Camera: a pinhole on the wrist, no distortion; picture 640 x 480 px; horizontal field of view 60.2 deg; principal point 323.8 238.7 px. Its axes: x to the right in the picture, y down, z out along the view. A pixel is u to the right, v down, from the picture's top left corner.
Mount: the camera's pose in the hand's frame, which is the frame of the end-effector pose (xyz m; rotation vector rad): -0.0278 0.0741 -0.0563 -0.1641 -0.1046 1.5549
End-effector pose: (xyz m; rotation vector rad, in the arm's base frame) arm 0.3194 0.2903 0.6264 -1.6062 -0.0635 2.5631
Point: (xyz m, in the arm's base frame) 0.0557 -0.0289 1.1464
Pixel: outside the picture
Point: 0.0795 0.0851 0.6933
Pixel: 574.1 56.3
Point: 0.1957 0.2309 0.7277
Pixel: 261.7 186.7
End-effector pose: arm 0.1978 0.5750 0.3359 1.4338 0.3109 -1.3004
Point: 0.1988 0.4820 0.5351
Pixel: 486.0 413.5
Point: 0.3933 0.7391 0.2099
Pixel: behind the camera
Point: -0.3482 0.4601 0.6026
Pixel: outside the picture
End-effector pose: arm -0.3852 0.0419 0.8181 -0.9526 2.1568 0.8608
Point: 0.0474 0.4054 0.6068
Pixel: 28.8 322.5
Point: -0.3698 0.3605 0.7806
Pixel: 417.9 272.0
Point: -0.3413 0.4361 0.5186
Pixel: 310.8 64.3
